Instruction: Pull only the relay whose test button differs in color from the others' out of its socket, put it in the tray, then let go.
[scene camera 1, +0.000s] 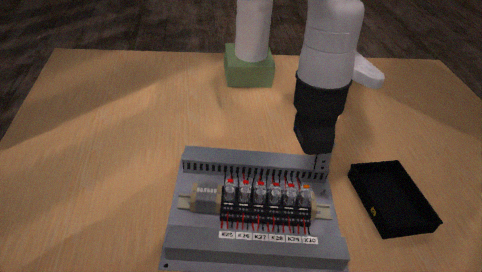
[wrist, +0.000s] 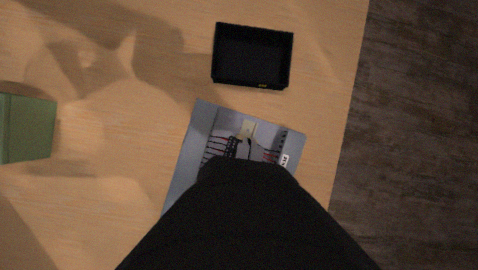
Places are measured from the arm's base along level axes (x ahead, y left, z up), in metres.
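Pixels of known places: gripper, fingertip midpoint: (scene camera 1: 320, 168) (wrist: 247, 145); arm's base, origin of the base link: (scene camera 1: 251, 53).
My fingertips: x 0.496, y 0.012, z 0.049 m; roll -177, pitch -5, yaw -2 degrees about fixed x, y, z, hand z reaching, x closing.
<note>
For each thing: its middle in the pictures, then the offset to it from my fingertips. "spot": a spot on its surface instead.
- relay with the orange test button, body centre: (scene camera 1: 304, 197) 0.071 m down, 0.004 m ahead, 0.014 m right
- black tray, surface spot: (scene camera 1: 369, 202) spot: 0.097 m down, 0.013 m ahead, 0.125 m left
Six clear relays stand in a row in black sockets on the grey panel (scene camera 1: 200, 245) (wrist: 187, 150). The relay with the orange test button (scene camera 1: 305, 196) is at the right end, above label K30, and sits in its socket. The other relays (scene camera 1: 260, 192) have red buttons. In the wrist view the K30 relay is hidden, and part of the black sockets (wrist: 231, 146) shows. My gripper (scene camera 1: 322, 161) (wrist: 247, 145) is shut, with nothing seen between its fingertips. It hangs above the right end of the panel. The black tray (scene camera 1: 369, 202) (wrist: 240, 84) stands right of the panel, and no relay is seen in it.
Grey terminal blocks (scene camera 1: 206, 198) stand at the left end of the relay row. Grey wire ducts run along the panel's back and front. A green block (scene camera 1: 250, 74) (wrist: 30, 130) under a white column stands farther back. The table edge (wrist: 342, 145) shows in the wrist view.
</note>
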